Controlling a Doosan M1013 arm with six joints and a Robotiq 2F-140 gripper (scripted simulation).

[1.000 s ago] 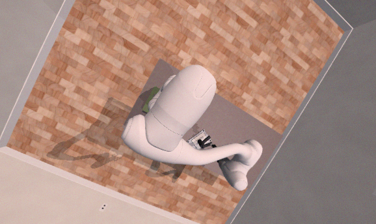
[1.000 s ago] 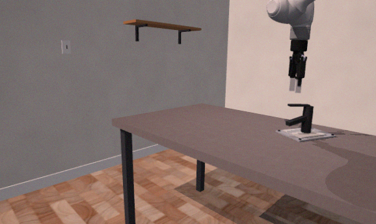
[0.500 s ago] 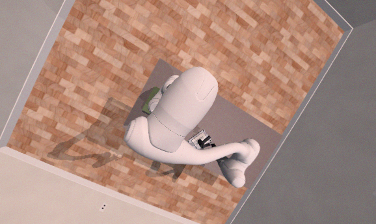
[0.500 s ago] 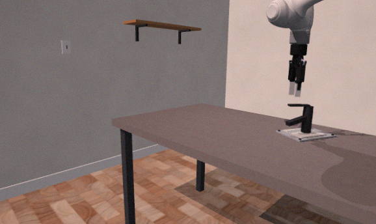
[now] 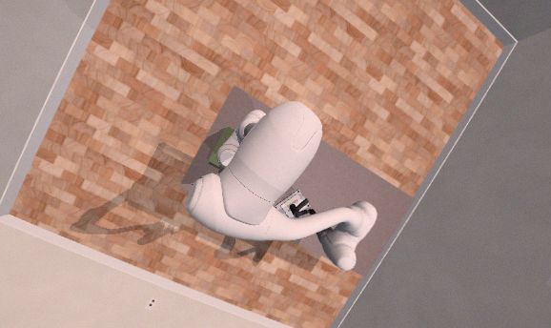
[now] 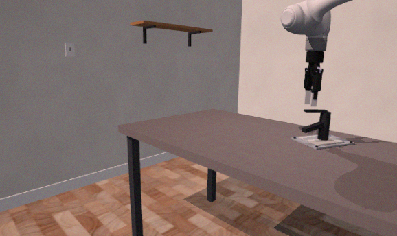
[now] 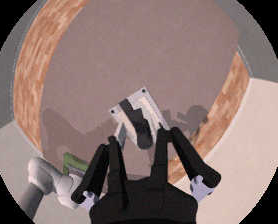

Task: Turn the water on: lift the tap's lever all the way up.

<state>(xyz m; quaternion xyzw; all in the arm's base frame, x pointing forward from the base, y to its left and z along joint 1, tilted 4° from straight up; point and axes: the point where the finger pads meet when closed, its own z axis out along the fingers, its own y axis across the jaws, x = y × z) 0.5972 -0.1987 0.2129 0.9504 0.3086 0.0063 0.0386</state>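
Right now my hand is 2 cm past the lever, 2 cm to the left of it and 6 cm above it. Round my hand: black tap (5 cm behind, 3 cm to the right, 11 cm below).
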